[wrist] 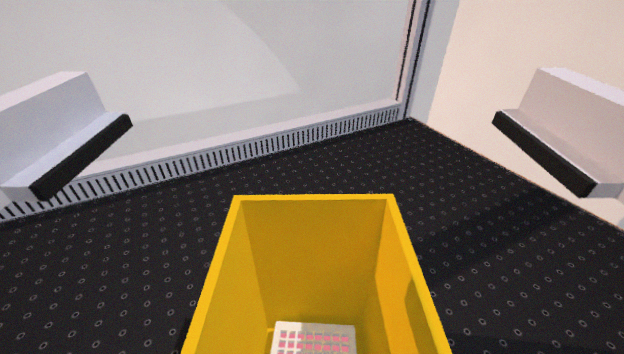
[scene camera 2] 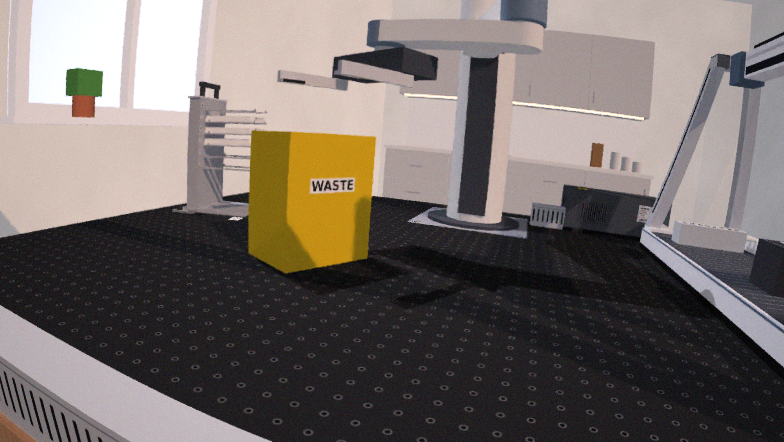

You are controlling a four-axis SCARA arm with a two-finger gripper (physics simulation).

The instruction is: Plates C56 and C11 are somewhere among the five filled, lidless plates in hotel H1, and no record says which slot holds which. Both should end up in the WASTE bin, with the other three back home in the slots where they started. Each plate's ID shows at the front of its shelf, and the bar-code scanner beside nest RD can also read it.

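Frame: origin at the arm's base, x ahead, y left, z up, level; centimetres.
Seen in the pictures: gripper, fingertip midpoint: [wrist: 311, 98] [scene camera 2: 306, 71]; arm's base, origin of the base link: [scene camera 2: 473, 224].
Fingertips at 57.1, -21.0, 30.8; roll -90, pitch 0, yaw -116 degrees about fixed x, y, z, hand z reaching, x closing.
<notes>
Offsets run from my fingertips to a thing's top centre, as dx, dy, dz. "spot": to the spot under its first point.
The yellow WASTE bin {-2.2, +1.0, -9.5} [scene camera 2: 329, 219] [wrist: 314, 198] stands upright on the perforated deck. A white multi-well plate {spot: +3.0, -1.7, -26.2} [wrist: 315, 330] with pink wells lies low inside it; its ID does not show. My gripper [scene camera 2: 323, 77] [wrist: 311, 98] is open and empty, above the bin, its two fingers wide apart at the sides of the wrist view. The shelf hotel [scene camera 2: 196, 153] stands behind the bin at the left. White plates {-26.7, -35.0, -6.1} [scene camera 2: 233, 119] {-26.7, -35.0, -8.9} [scene camera 2: 229, 131] {-26.7, -35.0, -11.7} [scene camera 2: 226, 142] show on its middle shelves. Their IDs cannot be read, and the bin hides part of the shelves.
The arm's column [scene camera 2: 458, 164] rises behind the bin to the right. A small slatted block {spot: -61.5, +41.1, -26.2} [scene camera 2: 547, 215] and a dark box {spot: -60.4, +56.6, -22.8} [scene camera 2: 603, 211] stand further right. A raised, pale-edged platform [scene camera 2: 708, 291] borders the right. A slotted wall base {spot: +43.3, -6.6, -27.5} [wrist: 250, 149] runs beyond the bin.
</notes>
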